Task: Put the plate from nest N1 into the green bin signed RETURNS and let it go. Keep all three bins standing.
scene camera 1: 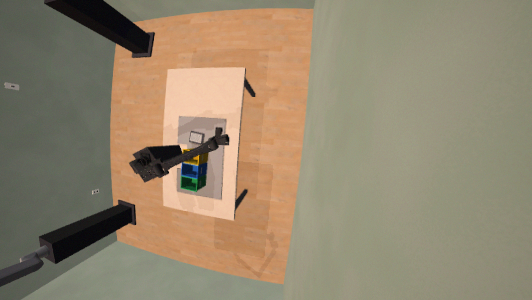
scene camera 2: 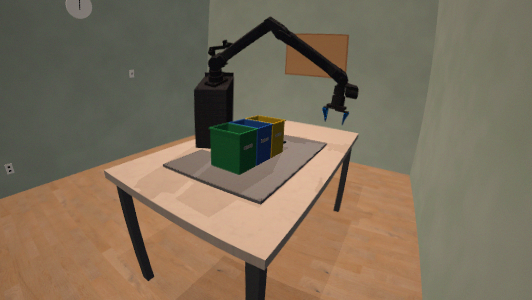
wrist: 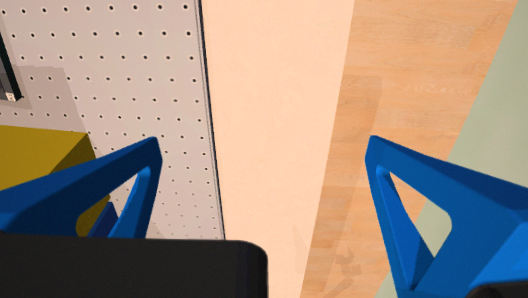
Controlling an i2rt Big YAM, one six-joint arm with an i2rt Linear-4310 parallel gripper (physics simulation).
Labels:
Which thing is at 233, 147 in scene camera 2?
A green bin.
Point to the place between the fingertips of the gripper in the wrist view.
263, 147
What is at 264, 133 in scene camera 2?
A blue bin.

